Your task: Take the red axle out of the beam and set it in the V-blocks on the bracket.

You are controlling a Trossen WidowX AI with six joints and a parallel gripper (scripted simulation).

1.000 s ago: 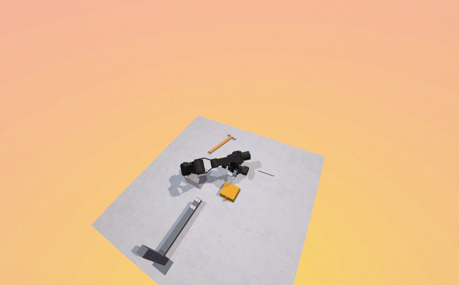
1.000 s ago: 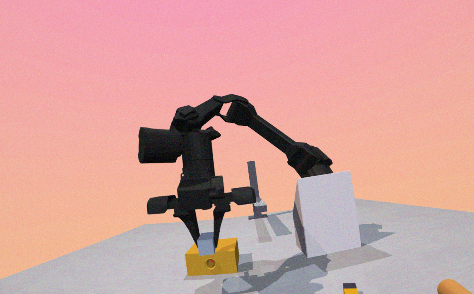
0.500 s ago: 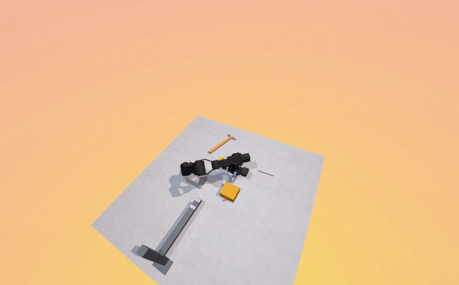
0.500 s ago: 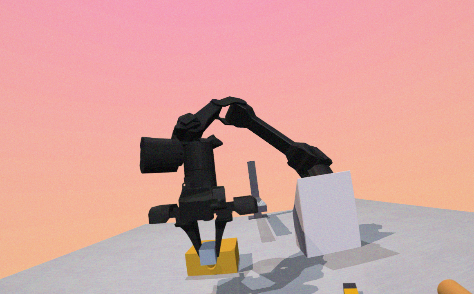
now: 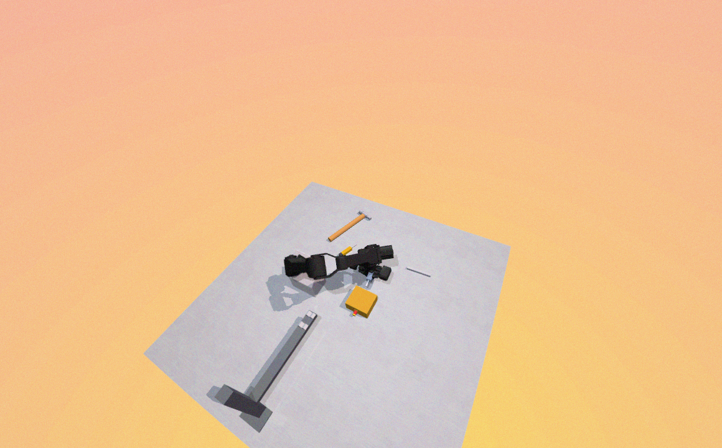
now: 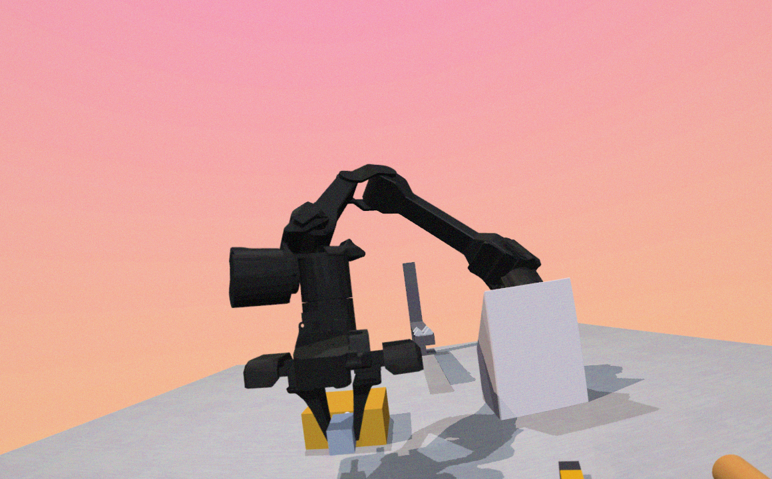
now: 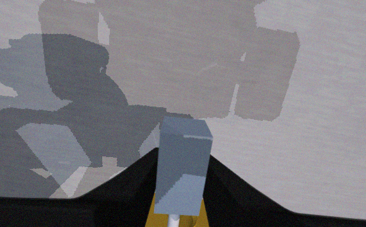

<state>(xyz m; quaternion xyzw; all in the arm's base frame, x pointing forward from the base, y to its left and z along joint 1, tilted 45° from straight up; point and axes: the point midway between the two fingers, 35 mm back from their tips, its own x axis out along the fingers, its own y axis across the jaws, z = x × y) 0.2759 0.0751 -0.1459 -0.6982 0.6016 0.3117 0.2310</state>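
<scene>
My gripper tip is 3 cm short of the yellow beam, 12 cm to the left of it and 2 cm above it. The rest, counted from my gripper tip: thin grey rod (17 cm ahead, 17 cm to the left, 4 cm below); blue-grey block (2 cm to the right, 1 cm above); yellow-handled tool (21 cm behind, 9 cm to the left, 3 cm below).
</scene>
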